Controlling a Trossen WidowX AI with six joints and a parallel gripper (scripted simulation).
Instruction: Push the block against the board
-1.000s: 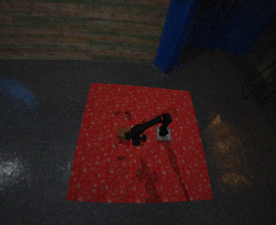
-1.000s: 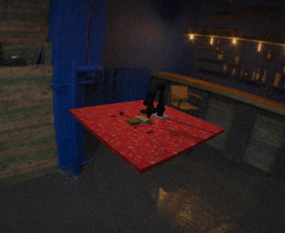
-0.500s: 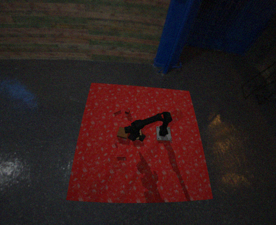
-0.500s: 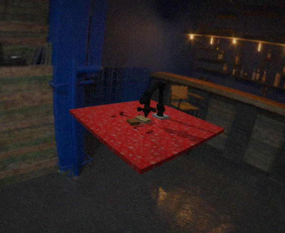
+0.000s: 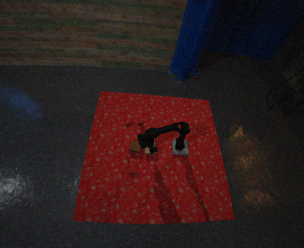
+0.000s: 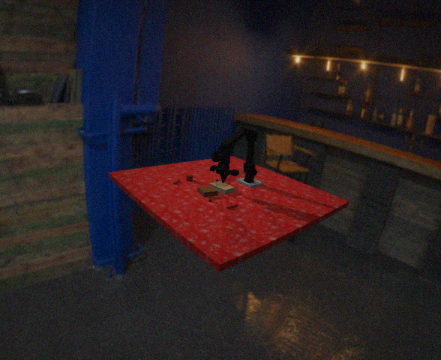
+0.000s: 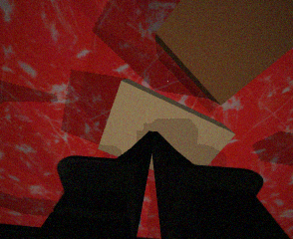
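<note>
Now: the tan board 1 cm behind my gripper tip, 3 cm to the right of it and 4 cm below it. The rest, counted from my gripper tip: brown square block (12 cm ahead, 1 cm to the left, 4 cm below).
</note>
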